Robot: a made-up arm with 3 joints. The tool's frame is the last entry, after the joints.
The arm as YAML. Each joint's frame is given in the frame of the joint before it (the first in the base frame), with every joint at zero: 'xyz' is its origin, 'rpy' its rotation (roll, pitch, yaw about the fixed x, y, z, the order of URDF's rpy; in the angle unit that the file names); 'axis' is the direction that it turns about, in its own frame. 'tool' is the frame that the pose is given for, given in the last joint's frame.
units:
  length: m
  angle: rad
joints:
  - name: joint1
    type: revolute
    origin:
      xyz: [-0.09, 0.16, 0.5]
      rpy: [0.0, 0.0, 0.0]
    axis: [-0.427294, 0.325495, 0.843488]
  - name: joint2
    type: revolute
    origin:
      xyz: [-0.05, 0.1, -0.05]
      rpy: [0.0, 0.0, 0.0]
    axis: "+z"
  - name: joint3
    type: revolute
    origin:
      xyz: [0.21, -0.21, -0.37]
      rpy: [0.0, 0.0, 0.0]
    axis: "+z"
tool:
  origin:
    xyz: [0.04, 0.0, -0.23]
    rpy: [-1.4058, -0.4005, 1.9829]
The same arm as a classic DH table. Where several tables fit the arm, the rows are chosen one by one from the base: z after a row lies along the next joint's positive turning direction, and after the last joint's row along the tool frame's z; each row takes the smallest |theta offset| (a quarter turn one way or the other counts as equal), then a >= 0, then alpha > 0; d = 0 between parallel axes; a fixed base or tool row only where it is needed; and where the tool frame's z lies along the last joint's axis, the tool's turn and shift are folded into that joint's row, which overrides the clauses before.
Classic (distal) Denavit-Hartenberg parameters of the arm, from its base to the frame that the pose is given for. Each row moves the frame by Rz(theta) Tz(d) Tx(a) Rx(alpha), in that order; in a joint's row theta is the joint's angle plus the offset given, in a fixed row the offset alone. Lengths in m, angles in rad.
base (fixed): d 0.2353, theta_offset 0.9198, a 0.0727, alpha -0.5671
joint1: d 0.5006, theta_offset 0, a 0.0493, alpha 0.5671
joint2: d 0, theta_offset 1.4364, a -0.297, alpha 0
joint3: d -0.8022, theta_offset -0.3085, a -0.0184, alpha -1.419
tool (fixed): d -0.0359, theta_offset -0.4054, a 0, alpha 0

